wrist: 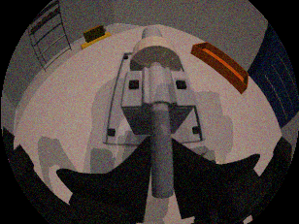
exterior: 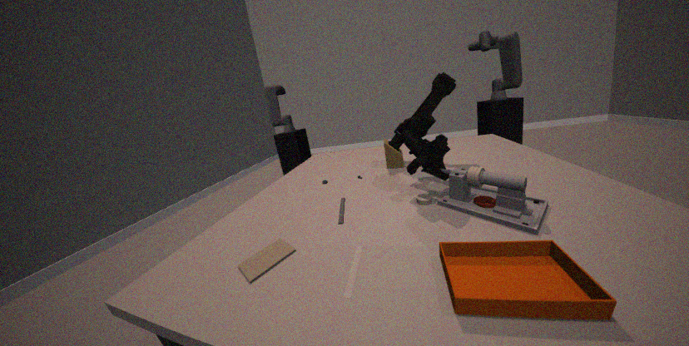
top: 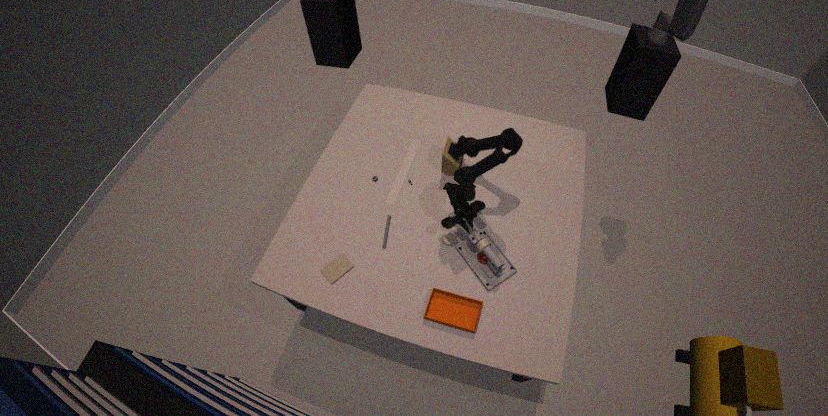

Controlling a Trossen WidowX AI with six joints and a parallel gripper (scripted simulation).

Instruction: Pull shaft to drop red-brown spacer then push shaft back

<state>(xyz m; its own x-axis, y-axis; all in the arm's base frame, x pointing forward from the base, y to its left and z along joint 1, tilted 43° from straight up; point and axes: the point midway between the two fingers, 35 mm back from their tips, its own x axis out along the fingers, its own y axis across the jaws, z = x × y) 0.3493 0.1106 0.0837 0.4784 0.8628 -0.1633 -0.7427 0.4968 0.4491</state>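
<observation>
Now: the shaft 20 mm to the left of my gripper tip, 20 mm ahead of it and 20 mm above it. Also, from my gripper tip: support block 90 mm to the left, 80 mm ahead, 10 mm below; then cream spacer 80 mm to the right, 50 mm below, 40 mm ahead; then red-brown spacer 80 mm to the left, 80 mm ahead, 40 mm below.
</observation>
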